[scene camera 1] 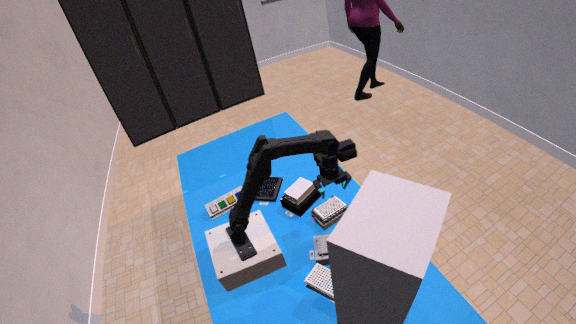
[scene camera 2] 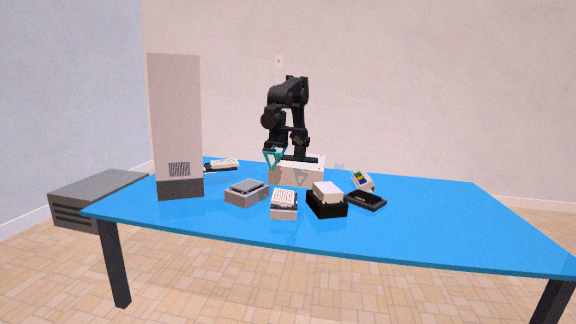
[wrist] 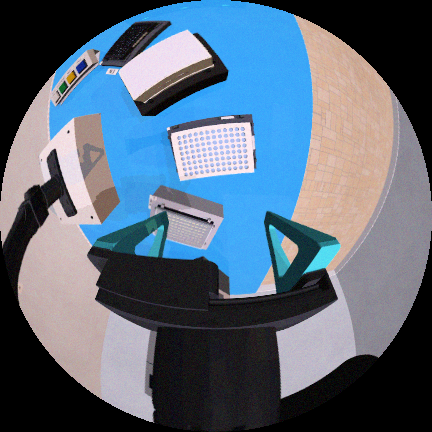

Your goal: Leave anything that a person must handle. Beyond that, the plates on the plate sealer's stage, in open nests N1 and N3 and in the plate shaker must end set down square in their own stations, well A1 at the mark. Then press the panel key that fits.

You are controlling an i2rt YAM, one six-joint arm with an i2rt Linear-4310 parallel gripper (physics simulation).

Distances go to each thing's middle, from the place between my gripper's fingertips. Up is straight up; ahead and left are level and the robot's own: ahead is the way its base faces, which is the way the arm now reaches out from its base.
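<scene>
Here is the station N3 [wrist: 160, 27], and my gripper is 160 mm past it, 390 mm to the right of it and 180 mm above it. I also see the button box [wrist: 93, 62], which is 380 mm behind my hand, 420 mm to the left of it and 160 mm below it.
</scene>
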